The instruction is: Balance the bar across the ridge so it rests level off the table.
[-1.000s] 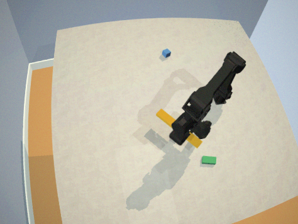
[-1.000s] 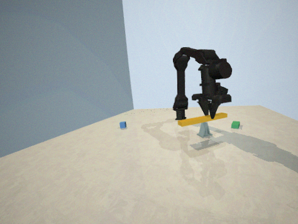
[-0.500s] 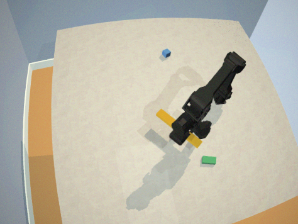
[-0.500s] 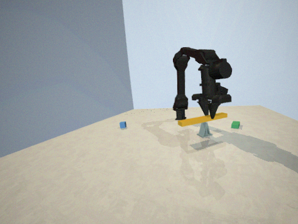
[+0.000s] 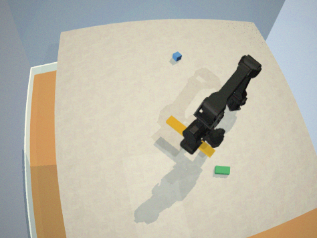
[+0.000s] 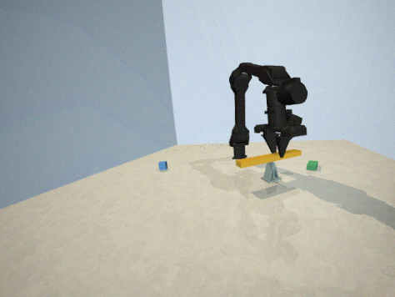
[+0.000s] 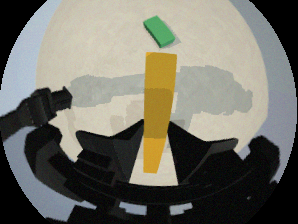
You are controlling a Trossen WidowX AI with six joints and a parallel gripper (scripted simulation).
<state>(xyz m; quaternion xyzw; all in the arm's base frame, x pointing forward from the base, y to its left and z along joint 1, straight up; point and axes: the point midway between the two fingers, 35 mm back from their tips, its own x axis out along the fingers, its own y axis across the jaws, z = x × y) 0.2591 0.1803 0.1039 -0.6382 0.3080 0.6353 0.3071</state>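
Right now the yellow bar is 20 mm ahead of my gripper tip and 20 mm to the right of it. The rest, counted from my gripper tip: blue cube: 50 mm behind, 490 mm to the right, 50 mm below; green block: 100 mm behind, 130 mm to the left, 60 mm below.
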